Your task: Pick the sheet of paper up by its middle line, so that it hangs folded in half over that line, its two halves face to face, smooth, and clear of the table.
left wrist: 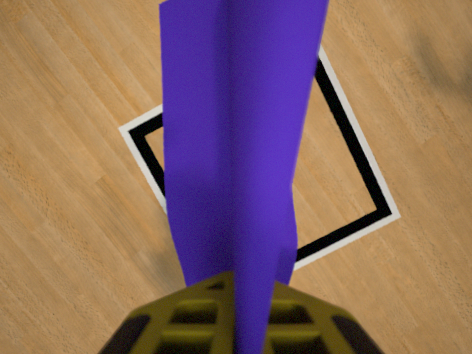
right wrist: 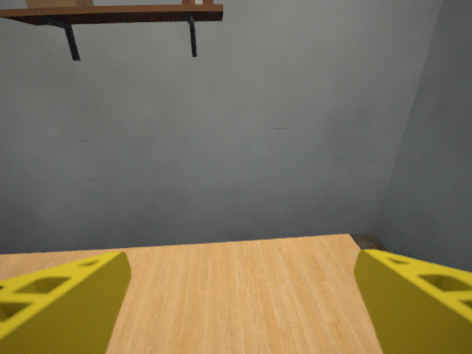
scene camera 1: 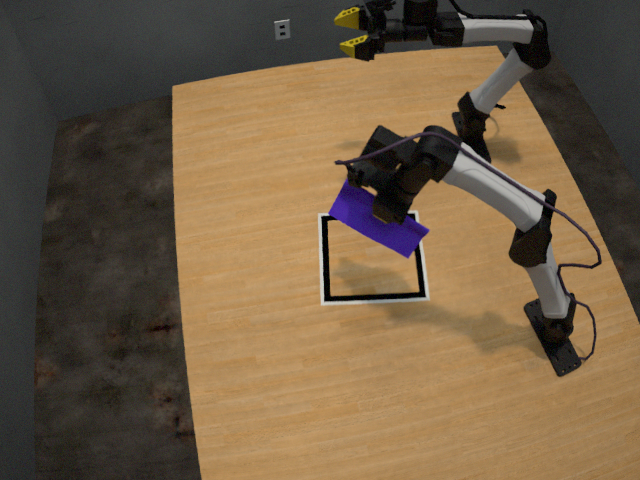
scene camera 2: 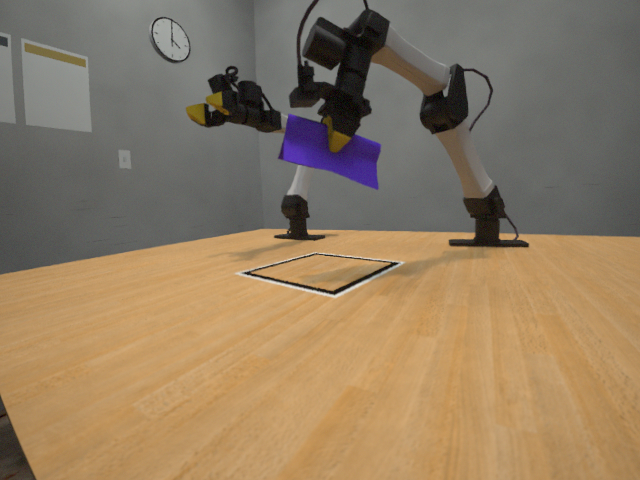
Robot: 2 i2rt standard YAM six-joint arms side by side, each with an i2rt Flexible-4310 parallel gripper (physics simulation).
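The purple sheet of paper [scene camera 1: 361, 214] [scene camera 2: 310, 145] [left wrist: 200, 150] hangs high above the table, folded over a ridge near its middle line. Its two halves hang down on either side of the ridge. In the left wrist view they spread somewhat apart below it. In scene camera 2 the sheet tilts down to the right, and its lower edge is clear of the table. My left gripper [scene camera 2: 336, 139] [left wrist: 239, 283] is shut on the ridge of the sheet, near the sheet's middle. My right gripper [scene camera 1: 348, 33] [scene camera 2: 206, 107] [right wrist: 241, 261] is open and empty, raised well away from the sheet.
A black square outline with a white border [scene camera 1: 375, 297] [scene camera 2: 289, 282] [left wrist: 350, 135] lies on the wooden table [scene camera 1: 258, 361] [scene camera 2: 258, 361], below the sheet. The left arm's shadow falls across it. A wall shelf [right wrist: 125, 14] shows in the right wrist view.
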